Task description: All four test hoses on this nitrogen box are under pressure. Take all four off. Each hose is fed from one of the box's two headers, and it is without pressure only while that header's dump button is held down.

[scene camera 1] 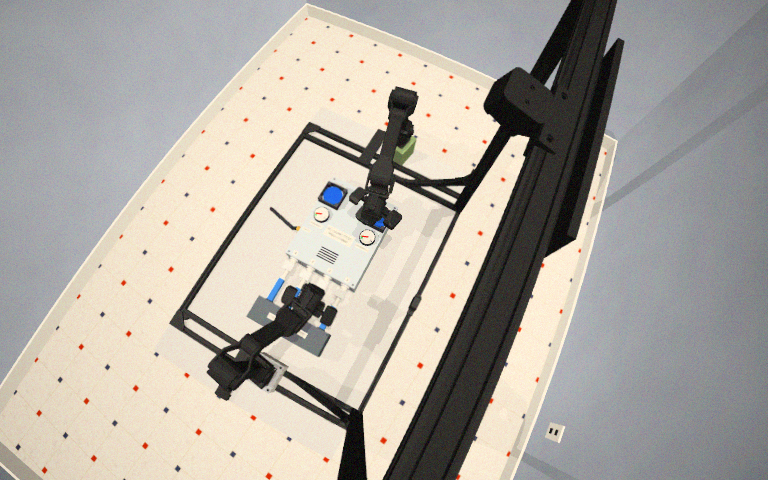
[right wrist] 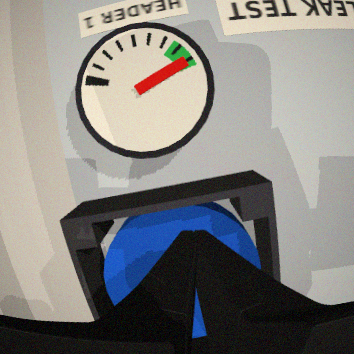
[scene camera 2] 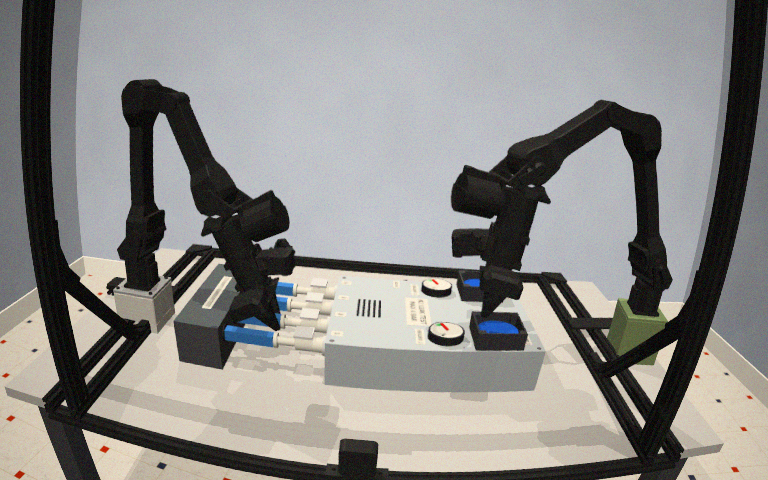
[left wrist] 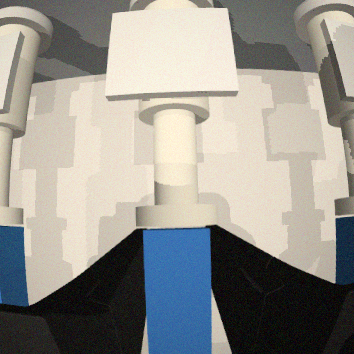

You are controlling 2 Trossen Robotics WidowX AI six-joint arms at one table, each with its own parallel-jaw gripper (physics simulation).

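Frame: origin at the left arm's base, x ahead, y left, z up, level; centimetres.
Seen in the pictures: left gripper, fingertip midpoint: (scene camera 2: 279, 326) (left wrist: 176, 238); right gripper, fingertip midpoint: (right wrist: 192, 241) (scene camera 2: 483, 316); left arm's base, link origin: (scene camera 1: 263, 372) (scene camera 2: 142, 283); right arm's base, link origin: (scene camera 1: 399, 139) (scene camera 2: 642, 309).
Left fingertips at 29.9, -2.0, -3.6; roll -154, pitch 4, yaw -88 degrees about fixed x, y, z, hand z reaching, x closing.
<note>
Pixels of each thing's top centre, then the offset from my left fingertips to it, as dx, dy, dz. "spot": a spot on its surface instead.
- nearest hose, surface spot: (scene camera 2: 250, 335) spot: -3.3, -8.1, +1.9
- second blue hose, surface spot: (left wrist: 177, 288) (scene camera 2: 271, 315) spot: -1.4, -0.1, +2.1
- Header 1 gauge, surface spot: (right wrist: 144, 89) (scene camera 2: 447, 328) spot: +27.8, -5.5, +5.3
- far button, top centre: (scene camera 2: 480, 285) (scene camera 1: 332, 195) +35.9, +13.5, +5.3
- thin black rod, surface spot: (scene camera 1: 282, 219) spot: +20.7, +28.1, -3.0
The grey nitrogen box (scene camera 1: 312, 237) (scene camera 2: 430, 367) lies mid-table. Four blue hoses run from its left end on white fittings. The nearest hose (scene camera 2: 250, 335) is free. My left gripper (scene camera 1: 306, 299) (scene camera 2: 255, 310) (left wrist: 176, 238) is shut on the second blue hose (left wrist: 177, 288) (scene camera 2: 258, 320), with a neighbour hose on each side (left wrist: 12, 263) (left wrist: 345, 253). My right gripper (scene camera 1: 374, 212) (scene camera 2: 493, 310) (right wrist: 192, 241) is shut, its tips at the near blue dump button (scene camera 2: 498, 328) (right wrist: 140, 242). The Header 1 gauge (right wrist: 144, 89) (scene camera 2: 446, 332) points into its green mark. The far button (scene camera 2: 472, 282) (scene camera 1: 333, 195) is uncovered.
A dark grey block (scene camera 2: 196, 329) (scene camera 1: 263, 311) lies under the hose ends. A black frame (scene camera 1: 242, 221) rings the work area. A green block (scene camera 1: 405, 149) (scene camera 2: 617, 326) stands by the right arm's base. A thin black rod (scene camera 1: 282, 219) lies left of the box.
</note>
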